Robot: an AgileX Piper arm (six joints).
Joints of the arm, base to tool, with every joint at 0 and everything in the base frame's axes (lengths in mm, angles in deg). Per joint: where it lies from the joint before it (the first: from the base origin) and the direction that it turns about. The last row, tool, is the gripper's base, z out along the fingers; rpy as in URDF.
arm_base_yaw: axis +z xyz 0 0 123
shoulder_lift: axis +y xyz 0 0 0
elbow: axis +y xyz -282.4 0 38.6
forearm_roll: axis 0.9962 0 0.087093 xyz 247.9 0 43.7
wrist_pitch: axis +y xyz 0 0 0
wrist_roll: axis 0.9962 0 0.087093 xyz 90.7 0 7.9
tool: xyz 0 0 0 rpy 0 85.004 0
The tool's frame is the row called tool.
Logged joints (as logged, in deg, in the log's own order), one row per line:
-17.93 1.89 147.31 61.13 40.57 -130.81
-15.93 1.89 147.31 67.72 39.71 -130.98
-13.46 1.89 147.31 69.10 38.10 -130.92
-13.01 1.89 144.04 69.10 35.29 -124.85
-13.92 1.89 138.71 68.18 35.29 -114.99
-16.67 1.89 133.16 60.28 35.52 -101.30
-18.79 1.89 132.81 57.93 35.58 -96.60
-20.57 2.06 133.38 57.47 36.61 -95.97
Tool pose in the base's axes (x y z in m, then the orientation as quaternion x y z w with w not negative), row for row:
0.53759 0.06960 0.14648 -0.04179 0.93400 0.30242 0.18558
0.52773 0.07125 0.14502 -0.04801 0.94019 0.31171 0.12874
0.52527 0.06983 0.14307 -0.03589 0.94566 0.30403 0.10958
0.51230 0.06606 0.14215 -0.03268 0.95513 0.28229 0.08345
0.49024 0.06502 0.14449 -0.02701 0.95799 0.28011 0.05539
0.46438 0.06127 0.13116 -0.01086 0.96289 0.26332 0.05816
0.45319 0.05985 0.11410 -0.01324 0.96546 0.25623 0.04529
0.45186 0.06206 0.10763 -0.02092 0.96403 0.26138 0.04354
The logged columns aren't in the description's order. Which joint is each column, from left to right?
Columns, left to right: wrist_roll, arm_base_yaw, shoulder_lift, wrist_pitch, forearm_roll, elbow.
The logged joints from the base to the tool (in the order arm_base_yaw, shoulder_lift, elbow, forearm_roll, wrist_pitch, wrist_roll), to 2 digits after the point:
1.89 147.31 -130.81 40.57 61.13 -17.93
1.89 147.31 -130.98 39.71 67.72 -15.93
1.89 147.31 -130.92 38.10 69.10 -13.46
1.89 144.04 -124.85 35.29 69.10 -13.01
1.89 138.71 -114.99 35.29 68.18 -13.92
1.89 133.16 -101.30 35.52 60.28 -16.67
1.89 132.81 -96.60 35.58 57.93 -18.79
2.06 133.38 -95.97 36.61 57.47 -20.57

